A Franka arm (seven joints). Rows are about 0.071 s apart.
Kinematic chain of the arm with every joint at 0, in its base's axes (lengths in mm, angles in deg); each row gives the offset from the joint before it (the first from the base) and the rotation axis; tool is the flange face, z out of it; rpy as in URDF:
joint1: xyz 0 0 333 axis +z
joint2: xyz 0 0 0 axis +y
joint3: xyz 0 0 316 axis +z
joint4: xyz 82.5 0 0 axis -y
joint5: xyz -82.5 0 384 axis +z
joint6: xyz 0 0 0 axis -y
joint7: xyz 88 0 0 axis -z
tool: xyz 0 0 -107 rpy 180 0 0
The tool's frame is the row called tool.
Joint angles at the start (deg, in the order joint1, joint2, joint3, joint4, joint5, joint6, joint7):
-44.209, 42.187, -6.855, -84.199, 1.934, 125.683, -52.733
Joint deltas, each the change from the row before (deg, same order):
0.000, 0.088, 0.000, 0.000, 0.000, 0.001, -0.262
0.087, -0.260, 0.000, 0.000, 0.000, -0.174, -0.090
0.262, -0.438, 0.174, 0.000, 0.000, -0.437, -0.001
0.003, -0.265, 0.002, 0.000, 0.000, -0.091, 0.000
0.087, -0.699, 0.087, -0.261, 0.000, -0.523, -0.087
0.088, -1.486, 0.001, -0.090, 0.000, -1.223, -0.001
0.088, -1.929, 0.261, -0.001, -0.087, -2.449, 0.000
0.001, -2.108, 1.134, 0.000, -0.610, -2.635, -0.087
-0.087, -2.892, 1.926, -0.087, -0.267, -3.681, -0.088
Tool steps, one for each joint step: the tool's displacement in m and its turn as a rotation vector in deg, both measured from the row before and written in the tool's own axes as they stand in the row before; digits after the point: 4 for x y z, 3 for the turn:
0.0000, -0.0001, 0.0011, 0.063, -0.060, -0.267
0.0008, -0.0006, -0.0030, -0.054, 0.075, -0.163
0.0037, -0.0032, -0.0049, 0.092, 0.131, -0.372
0.0000, 0.0002, -0.0032, -0.120, 0.127, 0.008
0.0005, -0.0020, -0.0059, 0.146, 0.048, -0.200
-0.0004, -0.0012, -0.0160, -0.039, 0.227, -0.020
0.0003, -0.0043, -0.0202, 0.605, -0.091, -0.263
0.0054, -0.0098, -0.0218, 0.646, -0.085, -1.245
0.0087, -0.0171, -0.0290, 1.326, 0.235, -1.693

